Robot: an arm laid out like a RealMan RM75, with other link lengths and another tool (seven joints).
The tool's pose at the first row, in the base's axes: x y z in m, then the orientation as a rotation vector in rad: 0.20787 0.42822 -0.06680 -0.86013 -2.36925 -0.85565
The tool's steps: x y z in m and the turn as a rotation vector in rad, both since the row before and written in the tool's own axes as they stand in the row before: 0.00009 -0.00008 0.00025 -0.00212 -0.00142 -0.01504; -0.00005 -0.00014 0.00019 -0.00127 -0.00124 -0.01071; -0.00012 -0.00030 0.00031 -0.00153 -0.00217 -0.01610; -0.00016 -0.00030 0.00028 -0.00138 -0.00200 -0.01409; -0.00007 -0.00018 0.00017 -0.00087 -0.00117 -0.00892; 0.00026 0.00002 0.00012 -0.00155 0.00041 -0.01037; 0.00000 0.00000 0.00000 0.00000 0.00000 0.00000; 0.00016 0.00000 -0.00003 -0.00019 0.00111 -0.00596; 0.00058 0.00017 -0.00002 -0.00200 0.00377 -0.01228; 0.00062 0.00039 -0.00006 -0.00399 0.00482 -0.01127; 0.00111 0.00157 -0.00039 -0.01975 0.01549 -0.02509; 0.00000 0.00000 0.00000 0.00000 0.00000 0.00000; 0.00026 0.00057 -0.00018 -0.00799 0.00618 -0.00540; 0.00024 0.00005 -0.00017 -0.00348 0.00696 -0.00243; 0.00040 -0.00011 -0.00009 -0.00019 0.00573 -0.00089
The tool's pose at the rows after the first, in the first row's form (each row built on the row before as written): 0.20770 0.42838 -0.06695 -0.84504 -2.37930 -0.86391; 0.20760 0.42841 -0.06717 -0.83429 -2.38666 -0.86943; 0.20742 0.42839 -0.06758 -0.81808 -2.39801 -0.87717; 0.20728 0.42834 -0.06799 -0.80388 -2.40794 -0.88396; 0.20718 0.42832 -0.06823 -0.79479 -2.41411 -0.88826; 0.20698 0.42851 -0.06816 -0.78327 -2.41957 -0.89428; 0.20698 0.42851 -0.06816 -0.78327 -2.41957 -0.89428; 0.20687 0.42855 -0.06805 -0.77583 -2.42212 -0.89700; 0.20655 0.42885 -0.06763 -0.76011 -2.42559 -0.90491; 0.20634 0.42927 -0.06706 -0.74557 -2.42691 -0.91513; 0.20655 0.43036 -0.06544 -0.71394 -2.42220 -0.95237; 0.20655 0.43036 -0.06544 -0.71394 -2.42220 -0.95237; 0.20673 0.43067 -0.06489 -0.70660 -2.41746 -0.96550; 0.20661 0.43065 -0.06462 -0.70055 -2.41173 -0.97178; 0.20625 0.43063 -0.06439 -0.69590 -2.40723 -0.97309
